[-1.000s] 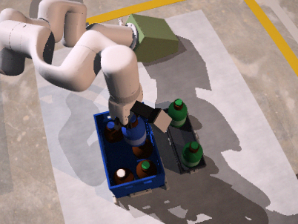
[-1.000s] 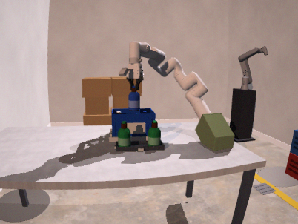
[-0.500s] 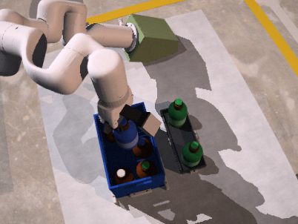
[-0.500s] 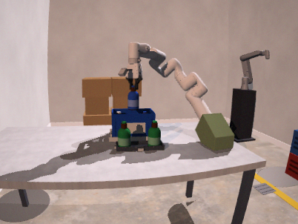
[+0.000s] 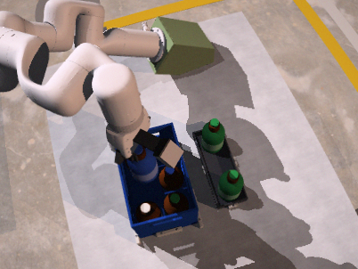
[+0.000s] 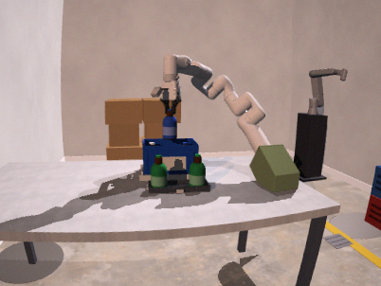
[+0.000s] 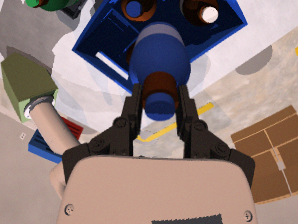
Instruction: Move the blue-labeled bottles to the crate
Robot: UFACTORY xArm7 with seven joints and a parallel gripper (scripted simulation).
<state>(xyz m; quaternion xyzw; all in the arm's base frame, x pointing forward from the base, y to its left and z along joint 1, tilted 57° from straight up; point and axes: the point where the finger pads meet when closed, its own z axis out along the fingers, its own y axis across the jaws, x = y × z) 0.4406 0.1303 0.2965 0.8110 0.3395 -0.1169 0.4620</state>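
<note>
My gripper is now 70 mm above the blue-labeled bottle. Round my hand: black tray (320 mm below, 240 mm to the left); blue crate (250 mm below, 20 mm to the left, 10 mm ahead).
</note>
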